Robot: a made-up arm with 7 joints.
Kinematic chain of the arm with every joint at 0, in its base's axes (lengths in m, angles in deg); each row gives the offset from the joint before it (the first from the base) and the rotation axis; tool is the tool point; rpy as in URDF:
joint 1: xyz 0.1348 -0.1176 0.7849 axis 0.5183 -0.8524 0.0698
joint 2: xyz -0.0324 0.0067 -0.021 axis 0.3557 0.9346 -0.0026
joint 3: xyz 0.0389 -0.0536 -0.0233 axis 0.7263 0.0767 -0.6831
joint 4: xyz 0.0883 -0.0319 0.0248 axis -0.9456 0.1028 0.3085
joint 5: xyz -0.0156 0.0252 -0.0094 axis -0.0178 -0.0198 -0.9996
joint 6: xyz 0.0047 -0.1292 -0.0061 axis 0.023 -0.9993 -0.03
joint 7: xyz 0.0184 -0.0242 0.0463 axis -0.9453 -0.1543 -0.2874
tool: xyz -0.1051 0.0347 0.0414 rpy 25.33 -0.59 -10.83
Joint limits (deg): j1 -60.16..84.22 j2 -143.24..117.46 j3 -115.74..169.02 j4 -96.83..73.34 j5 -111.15..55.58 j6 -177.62..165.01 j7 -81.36..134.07
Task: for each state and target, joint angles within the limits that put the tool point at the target. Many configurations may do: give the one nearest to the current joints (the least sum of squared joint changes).
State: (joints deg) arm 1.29 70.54 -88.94 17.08 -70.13 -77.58 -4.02
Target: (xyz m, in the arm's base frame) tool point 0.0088 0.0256 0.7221
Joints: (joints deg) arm -5.70 70.34 -96.98 27.03 -88.22 -79.55 20.89
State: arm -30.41 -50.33 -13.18 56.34 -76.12 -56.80 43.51
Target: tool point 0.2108 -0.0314 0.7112
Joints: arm -50.85 -49.18 -48.44 55.19 -73.70 -56.12 32.37
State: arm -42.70 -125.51 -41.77 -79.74 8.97 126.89 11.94
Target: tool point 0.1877 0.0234 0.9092
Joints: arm -39.81 -142.14 -36.08 -75.60 -8.51 148.63 9.56
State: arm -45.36 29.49 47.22 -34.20 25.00 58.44 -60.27
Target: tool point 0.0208 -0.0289 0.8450
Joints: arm -58.97 44.96 62.49 -37.01 24.80 66.53 -72.71
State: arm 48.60 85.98 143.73 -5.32 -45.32 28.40 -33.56
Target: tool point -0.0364 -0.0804 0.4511
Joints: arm 51.57 79.10 120.23 7.26 -78.91 19.45 -61.49
